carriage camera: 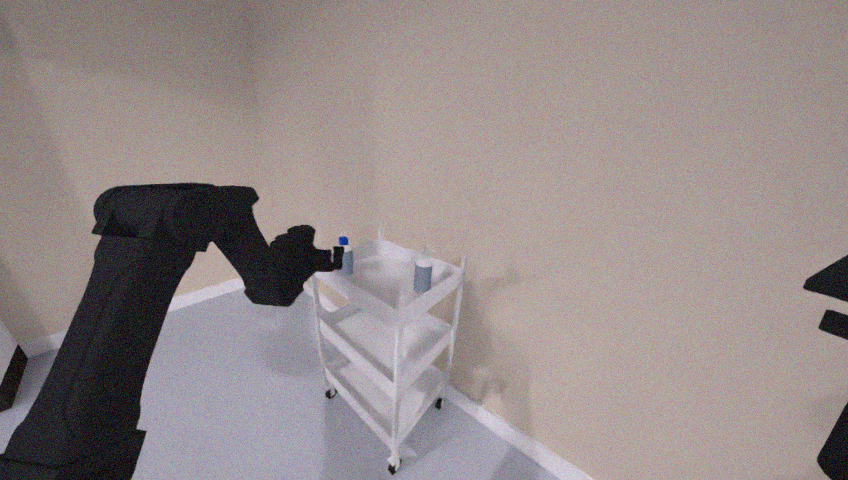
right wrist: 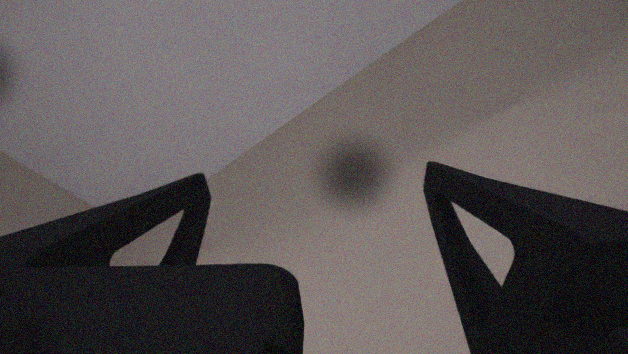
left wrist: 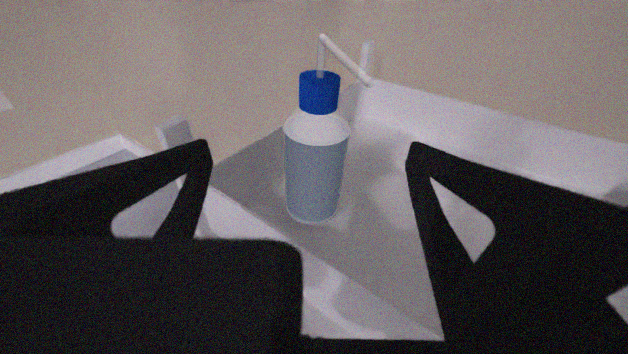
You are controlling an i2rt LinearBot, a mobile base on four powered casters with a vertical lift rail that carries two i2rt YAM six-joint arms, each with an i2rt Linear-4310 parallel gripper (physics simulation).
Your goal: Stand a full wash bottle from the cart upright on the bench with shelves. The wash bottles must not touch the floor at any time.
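Frame: origin at the left arm's base, x ahead, y left, z up, level; metres.
Where they show: left gripper, fingertip midpoint: (carriage camera: 328,247) (left wrist: 308,151); right gripper, fingertip midpoint: (right wrist: 314,180).
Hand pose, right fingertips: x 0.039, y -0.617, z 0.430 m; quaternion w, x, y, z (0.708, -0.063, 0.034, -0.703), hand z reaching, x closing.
Observation:
After its pixels a point has its place.
A blue-capped wash bottle (carriage camera: 347,261) @(y -0.027, x 0.659, z 0.043 m) (left wrist: 316,170) @(y -0.008, x 0.652, z 0.057 m), filled grey-blue to its shoulder, stands upright in a corner of the top tray of the white cart (carriage camera: 395,356) @(y -0.251, x 0.386, z -0.090 m). A second wash bottle (carriage camera: 422,276) @(y -0.305, x 0.586, z 0.048 m) with a white cap stands on the same tray, farther right. My left gripper (carriage camera: 338,258) @(y 0.001, x 0.580, z 0.126 m) (left wrist: 308,151) @(y 0.001, x 0.580, z 0.126 m) is open at the tray's left edge. In the left wrist view the blue-capped bottle shows between its fingertips, apart from both fingers. My right gripper (right wrist: 314,180) @(y -0.617, x 0.039, z 0.430 m) is open and empty, far from the cart; part of it shows at the carriage view's right edge. The bench with shelves cannot be made out for certain.
The cart has three trays, raised corner posts and casters, and stands close to the beige wall (carriage camera: 624,208) @(y -0.798, x 0.497, z 0.335 m) on the grey floor (carriage camera: 238,380) @(y 0.572, x 0.683, z -0.680 m). A white piece with a dark base (carriage camera: 13,377) @(y 1.525, x 0.530, z -0.631 m) shows at the carriage view's left edge.

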